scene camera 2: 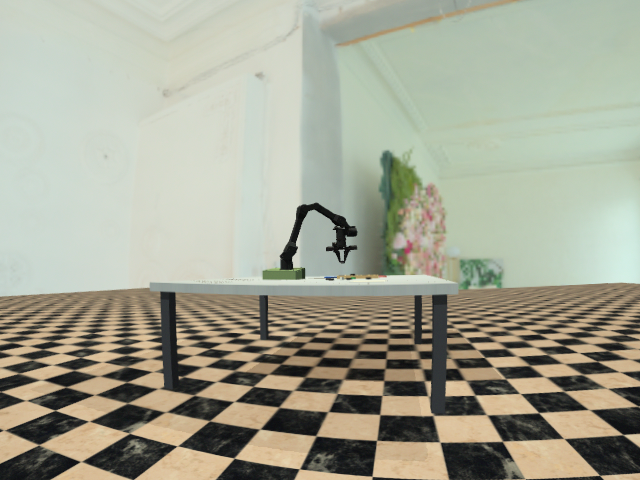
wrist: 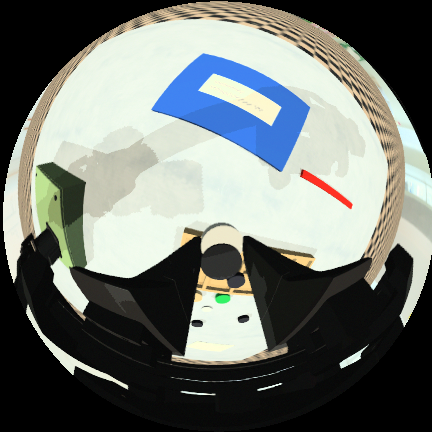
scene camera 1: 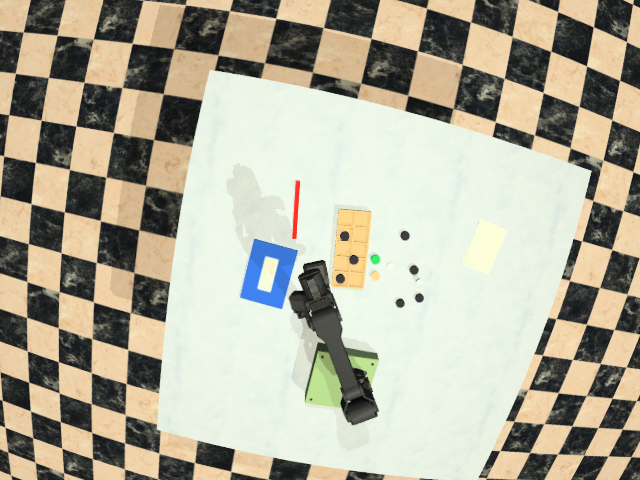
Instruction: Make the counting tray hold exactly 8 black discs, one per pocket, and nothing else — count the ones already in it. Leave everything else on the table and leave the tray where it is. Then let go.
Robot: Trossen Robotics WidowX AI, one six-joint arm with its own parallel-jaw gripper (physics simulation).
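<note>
The tan counting tray (scene camera 1: 346, 217) (wrist: 295, 256) has two rows of pockets. In scene camera 1, three black discs (scene camera 1: 344, 236) (scene camera 1: 353, 259) (scene camera 1: 340, 278) sit in separate pockets, and several black discs (scene camera 1: 404, 235) (scene camera 1: 414, 269) (scene camera 1: 419, 297) lie loose on the table to its right. My gripper (scene camera 2: 342, 261) (wrist: 221, 241) is shut on a round cream piece with a dark top (wrist: 221, 261). It holds the piece well above the table, between the tray and the blue mat (scene camera 1: 253, 289) (wrist: 180, 95). The wrist view hides much of the tray behind the fingers and piece.
A cream label (scene camera 1: 267, 273) lies on the blue mat. A red strip (scene camera 1: 296, 209) (wrist: 327, 189) lies beyond it. Green (scene camera 1: 375, 259) and orange (scene camera 1: 375, 275) discs and a small white piece (scene camera 1: 390, 266) lie right of the tray. A pale card (scene camera 1: 484, 246) lies farther right.
</note>
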